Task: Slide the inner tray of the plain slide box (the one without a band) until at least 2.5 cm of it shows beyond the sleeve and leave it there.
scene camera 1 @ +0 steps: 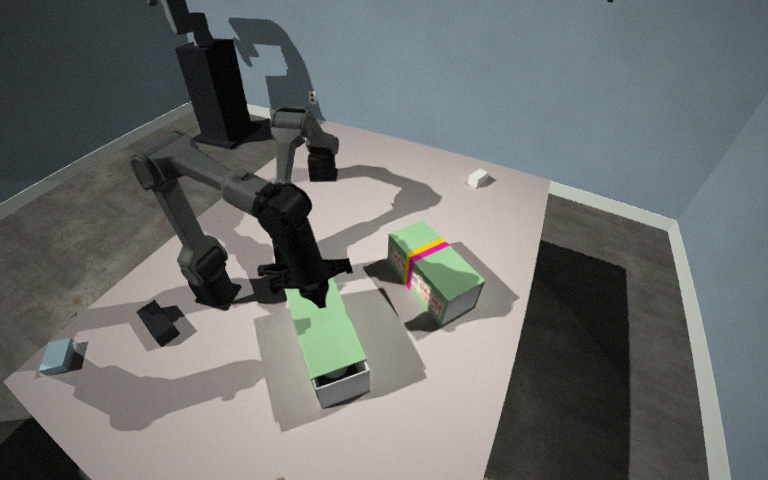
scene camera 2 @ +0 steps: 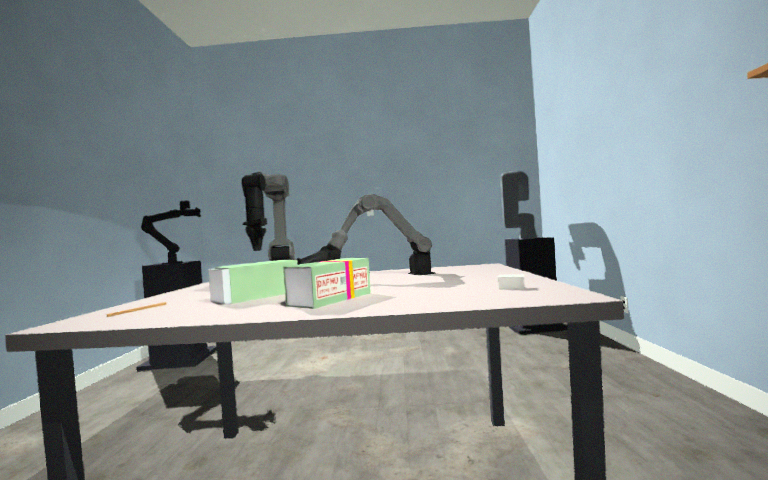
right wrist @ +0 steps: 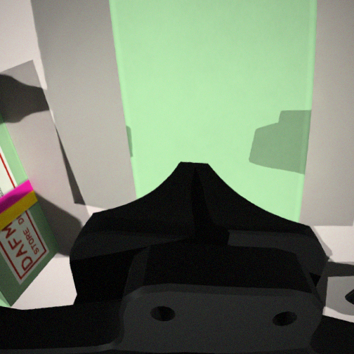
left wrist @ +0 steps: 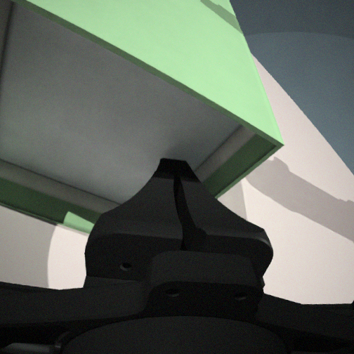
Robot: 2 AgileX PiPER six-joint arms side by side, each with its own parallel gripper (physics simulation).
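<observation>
The plain slide box's green sleeve (scene camera 1: 336, 339) (scene camera 2: 257, 278) (left wrist: 165, 45) (right wrist: 215, 75) lies on the table. Its white inner tray (scene camera 1: 344, 388) (scene camera 2: 227, 286) sticks out a short way at the near end in scene camera 1, with a dark gap behind its end wall. In the left wrist view the tray's grey other end (left wrist: 90, 100) sits recessed inside the sleeve. My left gripper (left wrist: 171, 175) is shut, its tips at that recessed end; the right arm hides it in scene camera 1. My right gripper (scene camera 1: 321, 303) (scene camera 2: 257, 247) (right wrist: 192, 181) is shut and hangs above the sleeve.
The banded green box (scene camera 1: 453, 271) (scene camera 2: 328, 284) (right wrist: 42, 240) stands beside the plain one. A white block (scene camera 1: 478, 178) (scene camera 2: 510, 281), a black block (scene camera 1: 158, 323), a light blue block (scene camera 1: 56, 356) and a thin orange stick (scene camera 2: 135, 309) lie on the table (scene camera 1: 430, 407).
</observation>
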